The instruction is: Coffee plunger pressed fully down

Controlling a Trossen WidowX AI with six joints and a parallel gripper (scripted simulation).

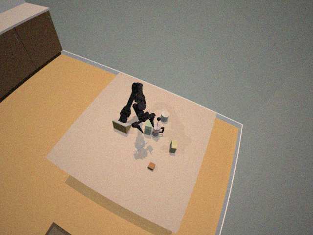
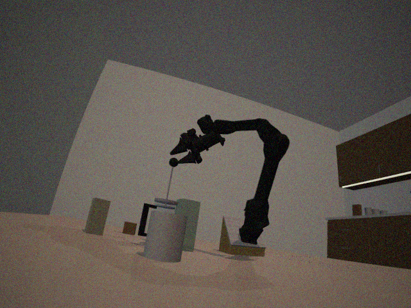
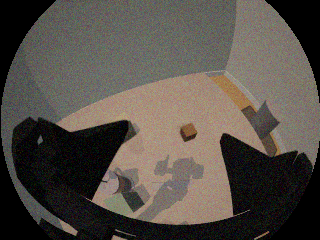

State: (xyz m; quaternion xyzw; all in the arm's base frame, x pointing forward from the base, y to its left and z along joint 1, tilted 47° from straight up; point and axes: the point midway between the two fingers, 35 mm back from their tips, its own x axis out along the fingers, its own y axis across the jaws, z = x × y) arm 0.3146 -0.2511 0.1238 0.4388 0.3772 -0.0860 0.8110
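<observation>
My gripper tip is 2 cm short of the coffee press, 18 cm to the right of it and 21 cm above it. The rest, counted from my gripper tip: green box 6 cm behind, 16 cm to the left, 26 cm below.
</observation>
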